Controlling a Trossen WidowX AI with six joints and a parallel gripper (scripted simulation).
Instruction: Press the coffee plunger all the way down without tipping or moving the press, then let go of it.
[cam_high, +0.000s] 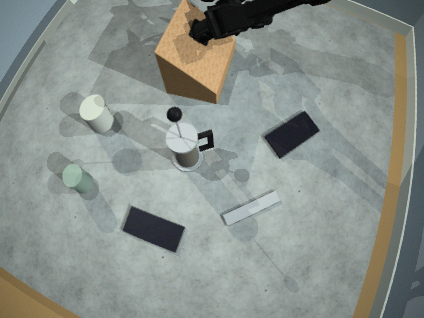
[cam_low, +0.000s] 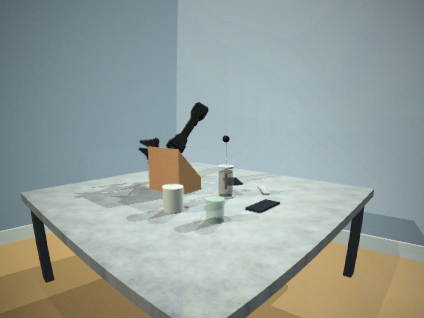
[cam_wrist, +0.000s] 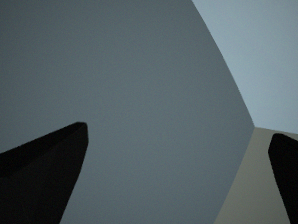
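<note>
The coffee press lies 520 mm ahead of my gripper tip, 80 mm below it and 50 mm to the left of it. Round my gripper tip: green cylinder: 670 mm ahead, 240 mm to the right, 160 mm below; then cream cylinder: 470 mm ahead, 250 mm to the right, 160 mm below.
</note>
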